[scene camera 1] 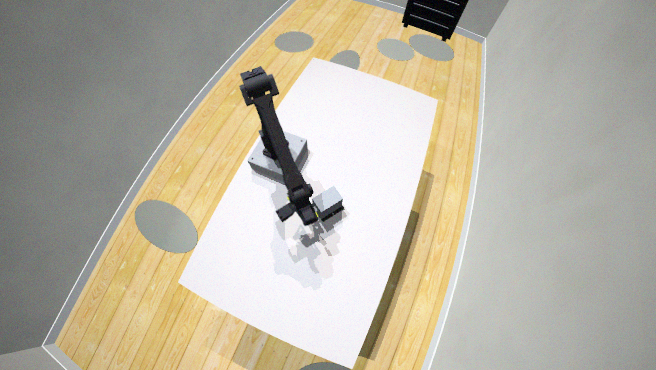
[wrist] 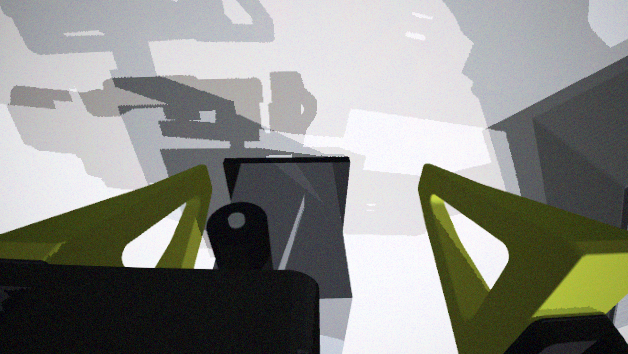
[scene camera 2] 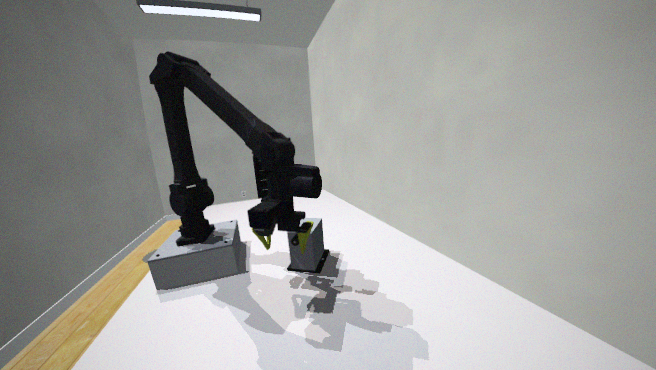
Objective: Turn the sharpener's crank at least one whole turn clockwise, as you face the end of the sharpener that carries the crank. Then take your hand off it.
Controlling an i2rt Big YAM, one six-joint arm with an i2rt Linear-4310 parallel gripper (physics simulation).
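Pixels of known places: gripper, between the fingertips: [wrist: 314, 176] [scene camera 2: 285, 250]; arm's base, origin of its link: [scene camera 2: 197, 236].
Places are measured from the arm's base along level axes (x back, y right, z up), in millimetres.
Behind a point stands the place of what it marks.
Observation:
The sharpener [scene camera 1: 329, 200] {x -370, y 115, z 32 mm} [scene camera 2: 313, 245] {x -369, y 173, z -8 mm} [wrist: 325, 240] {x -310, y 151, z -5 mm} is a grey box on a black base plate and stands upright on the white table [scene camera 1: 380, 130] {x -401, y -439, z -95 mm} [scene camera 2: 450, 305] {x -630, y 407, z -95 mm}. Its black crank part [scene camera 2: 295, 241] {x -317, y 221, z 37 mm} [wrist: 241, 245] {x -314, y 217, z 46 mm}, with a pale round spot near its end, shows in front of the box in the wrist view, its lower part hidden by the gripper's body. My gripper [scene camera 1: 303, 212] {x -290, y 205, z 7 mm} [scene camera 2: 285, 250] {x -290, y 205, z 7 mm} [wrist: 314, 176] {x -290, y 205, z 7 mm} is open and empty, its yellow-green fingers wide apart. In the wrist view the crank part lies between the two fingers, close beside the left one. I cannot tell whether they touch.
The arm's grey base block [scene camera 1: 280, 165] [scene camera 2: 200, 267] {x -38, y 115, z -53 mm} [wrist: 585, 155] {x -135, y 103, z -38 mm} stands near the sharpener, at the table's long edge. The arm's shadows fall across the table around the sharpener. A black shelf unit [scene camera 1: 435, 15] stands on the wooden floor beyond the table.

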